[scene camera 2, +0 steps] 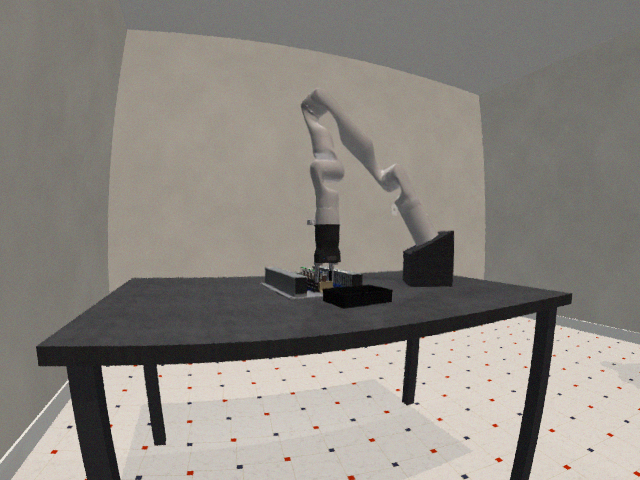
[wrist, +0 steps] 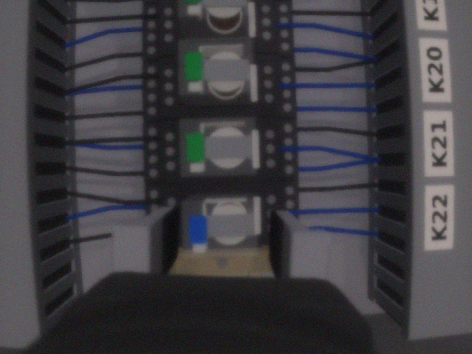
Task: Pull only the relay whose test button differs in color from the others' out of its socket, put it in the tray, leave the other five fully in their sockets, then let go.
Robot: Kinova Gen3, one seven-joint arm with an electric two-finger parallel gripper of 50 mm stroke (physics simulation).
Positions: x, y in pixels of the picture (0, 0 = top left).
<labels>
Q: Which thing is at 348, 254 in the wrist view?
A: A pale panel.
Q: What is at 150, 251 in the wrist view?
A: My gripper.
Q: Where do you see a tan end block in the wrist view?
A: At 244, 264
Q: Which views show my gripper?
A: Scene camera 2 and the wrist view: all of them.
</labels>
